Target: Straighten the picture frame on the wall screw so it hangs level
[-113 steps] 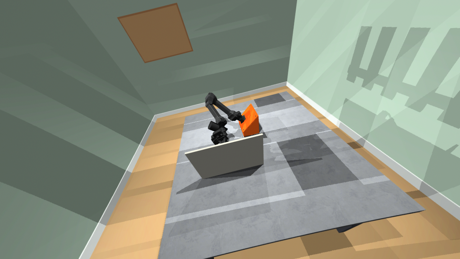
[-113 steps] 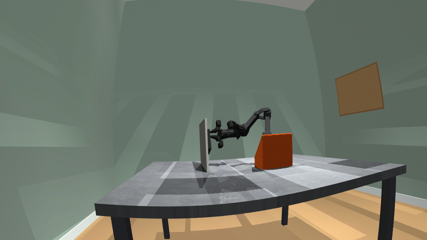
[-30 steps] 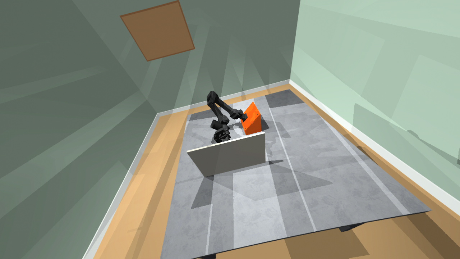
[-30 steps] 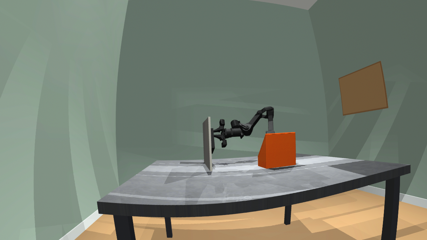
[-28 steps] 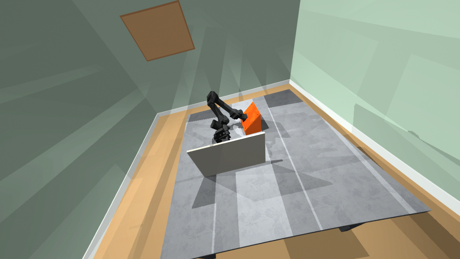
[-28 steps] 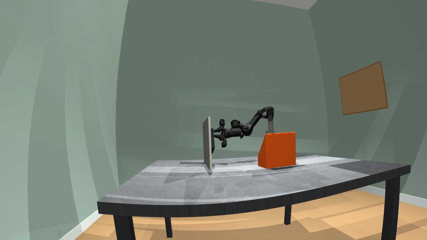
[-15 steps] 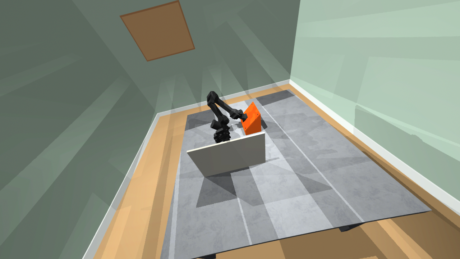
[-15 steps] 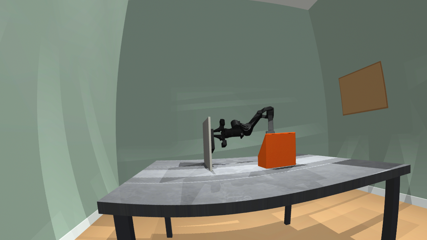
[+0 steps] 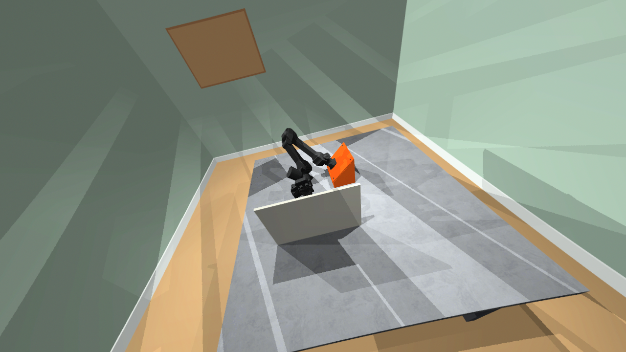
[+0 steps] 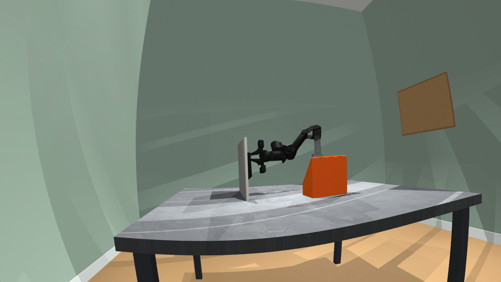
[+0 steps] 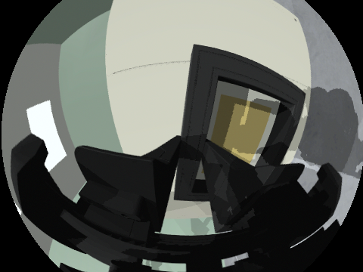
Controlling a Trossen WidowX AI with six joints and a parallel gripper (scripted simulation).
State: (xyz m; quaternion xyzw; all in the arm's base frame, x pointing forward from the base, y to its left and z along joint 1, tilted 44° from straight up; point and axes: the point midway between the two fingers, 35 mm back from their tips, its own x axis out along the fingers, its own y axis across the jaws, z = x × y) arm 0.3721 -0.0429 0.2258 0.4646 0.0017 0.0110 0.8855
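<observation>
My gripper tip is now 5 cm above the picture frame, 1 cm to the right of it and 1 cm short of it. Round my gripper tip: wall panel (6 cm below, 2 cm ahead).
</observation>
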